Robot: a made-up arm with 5 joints. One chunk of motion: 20 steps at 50 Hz.
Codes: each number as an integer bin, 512 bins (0 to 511) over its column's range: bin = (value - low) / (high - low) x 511, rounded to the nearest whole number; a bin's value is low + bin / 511 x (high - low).
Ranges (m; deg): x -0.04..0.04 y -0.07..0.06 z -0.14..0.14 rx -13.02..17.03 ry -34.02..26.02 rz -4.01..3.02
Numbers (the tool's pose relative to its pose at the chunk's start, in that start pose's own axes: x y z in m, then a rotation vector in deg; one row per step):
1: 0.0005 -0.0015 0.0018 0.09 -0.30 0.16
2: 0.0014 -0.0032 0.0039 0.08 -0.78 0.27
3: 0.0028 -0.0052 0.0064 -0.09 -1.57 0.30
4: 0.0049 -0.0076 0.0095 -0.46 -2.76 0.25
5: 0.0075 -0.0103 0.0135 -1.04 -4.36 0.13
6: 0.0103 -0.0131 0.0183 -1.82 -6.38 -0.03
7: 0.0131 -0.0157 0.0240 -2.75 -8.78 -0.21
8: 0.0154 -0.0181 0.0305 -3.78 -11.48 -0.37
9: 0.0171 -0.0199 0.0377 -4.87 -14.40 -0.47
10: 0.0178 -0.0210 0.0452 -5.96 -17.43 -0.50
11: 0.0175 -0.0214 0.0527 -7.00 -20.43 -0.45
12: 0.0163 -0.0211 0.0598 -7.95 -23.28 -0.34
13: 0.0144 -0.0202 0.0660 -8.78 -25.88 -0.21
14: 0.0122 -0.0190 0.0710 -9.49 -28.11 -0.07
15: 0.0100 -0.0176 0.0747 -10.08 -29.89 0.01
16: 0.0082 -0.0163 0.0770 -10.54 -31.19 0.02
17: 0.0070 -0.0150 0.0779 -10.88 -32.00 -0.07
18: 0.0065 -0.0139 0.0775 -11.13 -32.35 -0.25
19: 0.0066 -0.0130 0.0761 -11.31 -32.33 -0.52
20: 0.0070 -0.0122 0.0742 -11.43 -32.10 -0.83
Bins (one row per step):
1: 259 269 259 223 287 303
2: 264 263 263 223 283 311
3: 273 255 267 220 276 313
4: 287 245 273 214 266 310
5: 303 235 280 204 252 301
6: 321 224 289 190 235 289
7: 339 213 299 175 215 276
8: 354 204 311 157 192 265
9: 365 197 324 139 167 257
10: 369 193 338 120 141 255
11: 367 191 352 102 116 259
12: 360 192 365 86 91 267
13: 347 196 376 72 69 276
14: 333 200 385 60 50 286
15: 319 206 392 50 35 292
16: 308 211 396 42 24 293
17: 300 216 398 36 17 286
18: 297 221 397 32 14 273
19: 298 224 394 29 14 254
20: 300 227 391 27 16 231

